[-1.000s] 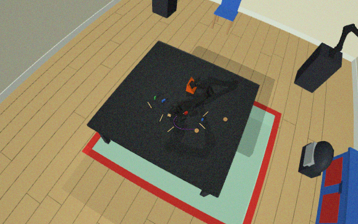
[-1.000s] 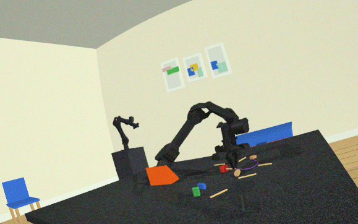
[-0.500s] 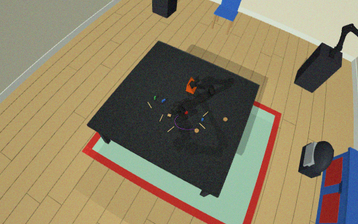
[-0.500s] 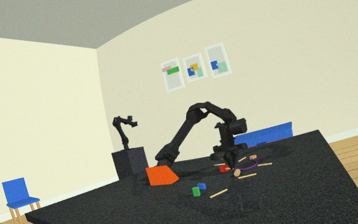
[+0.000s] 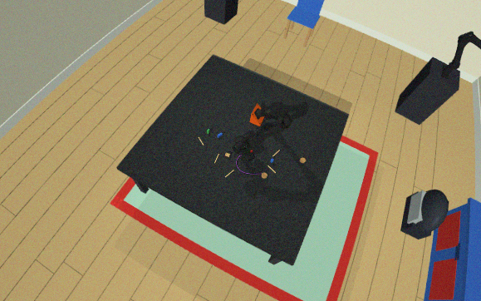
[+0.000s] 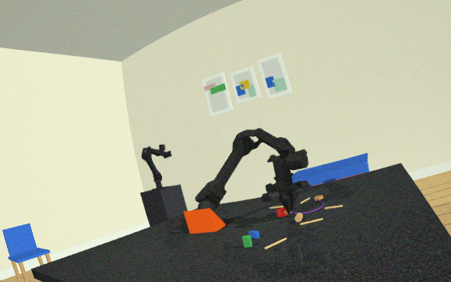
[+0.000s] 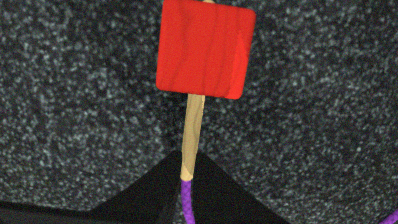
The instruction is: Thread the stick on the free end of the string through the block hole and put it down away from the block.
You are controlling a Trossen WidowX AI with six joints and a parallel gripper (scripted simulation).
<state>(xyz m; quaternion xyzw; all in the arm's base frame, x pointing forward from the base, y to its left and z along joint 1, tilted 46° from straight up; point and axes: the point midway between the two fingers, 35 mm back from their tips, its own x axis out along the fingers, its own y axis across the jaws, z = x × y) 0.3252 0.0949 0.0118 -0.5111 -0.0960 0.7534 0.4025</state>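
My gripper tip is now 4 cm past the red block and 3 cm to the right of it. The rest, counted from my gripper tip: tan wooden block (7 cm ahead, 9 cm to the right); then green cylinder (1 cm behind, 31 cm to the right).
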